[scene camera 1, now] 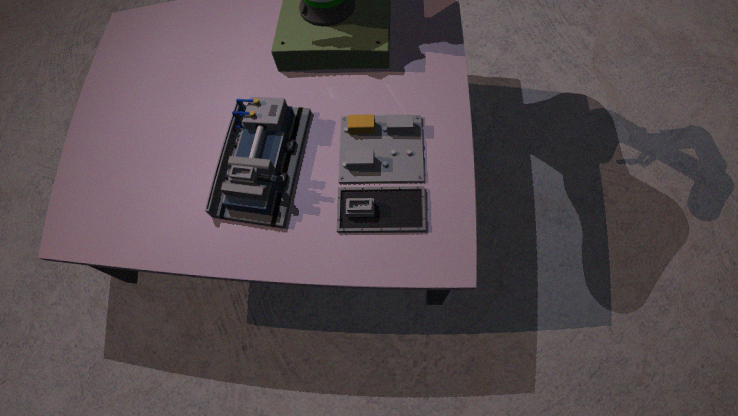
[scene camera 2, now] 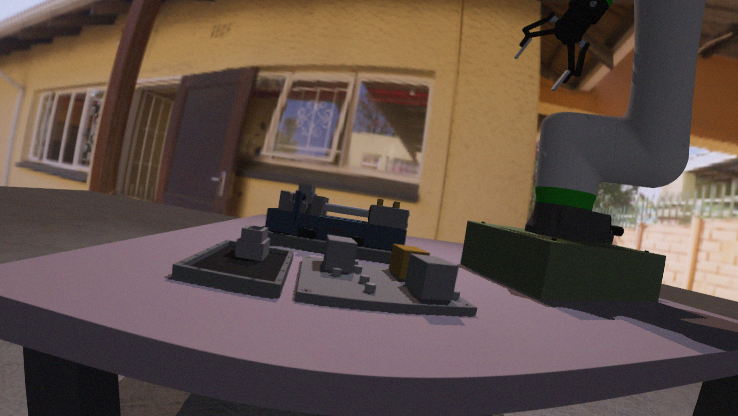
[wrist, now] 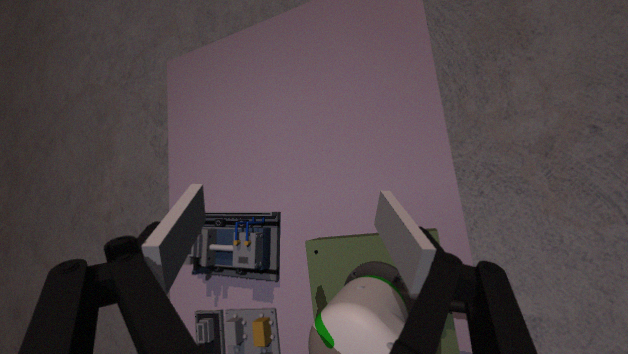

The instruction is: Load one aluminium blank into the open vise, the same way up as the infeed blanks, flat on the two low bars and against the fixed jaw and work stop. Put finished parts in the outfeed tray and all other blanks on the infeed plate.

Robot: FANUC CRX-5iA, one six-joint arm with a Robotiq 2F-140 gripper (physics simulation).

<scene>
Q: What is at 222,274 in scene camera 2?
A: A dark outfeed tray.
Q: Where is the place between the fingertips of my gripper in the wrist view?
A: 293,205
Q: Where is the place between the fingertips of my gripper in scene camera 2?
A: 534,73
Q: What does my gripper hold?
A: Nothing.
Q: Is my gripper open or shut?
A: Open.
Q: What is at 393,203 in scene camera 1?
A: A dark outfeed tray.
</scene>
